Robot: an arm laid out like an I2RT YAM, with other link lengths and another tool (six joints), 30 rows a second.
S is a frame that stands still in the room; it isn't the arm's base.
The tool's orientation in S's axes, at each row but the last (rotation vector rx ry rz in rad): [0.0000 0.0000 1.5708]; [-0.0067 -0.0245 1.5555]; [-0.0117 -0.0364 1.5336]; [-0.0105 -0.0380 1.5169]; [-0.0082 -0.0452 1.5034]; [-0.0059 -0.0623 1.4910]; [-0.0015 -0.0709 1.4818]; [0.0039 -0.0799 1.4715]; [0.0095 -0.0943 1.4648]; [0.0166 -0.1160 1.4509]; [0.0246 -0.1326 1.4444]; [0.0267 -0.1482 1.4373]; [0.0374 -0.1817 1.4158]
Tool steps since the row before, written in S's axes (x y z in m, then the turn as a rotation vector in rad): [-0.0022 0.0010 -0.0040 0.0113 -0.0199 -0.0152]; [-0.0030 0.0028 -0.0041 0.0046 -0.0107 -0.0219]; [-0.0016 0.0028 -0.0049 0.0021 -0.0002 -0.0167]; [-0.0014 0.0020 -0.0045 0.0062 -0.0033 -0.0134]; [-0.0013 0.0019 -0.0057 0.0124 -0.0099 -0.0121]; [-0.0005 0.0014 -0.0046 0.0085 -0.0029 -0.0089]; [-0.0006 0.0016 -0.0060 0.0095 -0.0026 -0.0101]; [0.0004 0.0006 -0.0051 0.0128 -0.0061 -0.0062]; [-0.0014 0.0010 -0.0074 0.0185 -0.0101 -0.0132]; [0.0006 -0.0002 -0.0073 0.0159 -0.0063 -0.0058]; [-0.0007 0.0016 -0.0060 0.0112 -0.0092 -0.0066]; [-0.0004 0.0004 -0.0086 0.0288 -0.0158 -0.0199]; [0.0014 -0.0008 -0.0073 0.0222 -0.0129 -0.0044]
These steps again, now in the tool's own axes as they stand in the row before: [0.0010 0.0022 -0.0040 -0.0199 -0.0113 -0.0152]; [0.0027 0.0031 -0.0041 -0.0109 -0.0043 -0.0219]; [0.0027 0.0019 -0.0049 -0.0004 -0.0016 -0.0168]; [0.0018 0.0016 -0.0045 -0.0032 -0.0060 -0.0135]; [0.0017 0.0016 -0.0057 -0.0093 -0.0126 -0.0123]; [0.0012 0.0008 -0.0046 -0.0026 -0.0083 -0.0092]; [0.0013 0.0010 -0.0060 -0.0022 -0.0092 -0.0104]; [0.0003 -0.0001 -0.0051 -0.0052 -0.0130 -0.0065]; [0.0003 0.0019 -0.0074 -0.0090 -0.0188 -0.0136]; [-0.0008 -0.0002 -0.0073 -0.0049 -0.0162 -0.0064]; [0.0009 0.0013 -0.0061 -0.0084 -0.0118 -0.0065]; [-0.0007 0.0011 -0.0085 -0.0143 -0.0292 -0.0205]; [-0.0017 -0.0009 -0.0072 -0.0101 -0.0235 -0.0049]
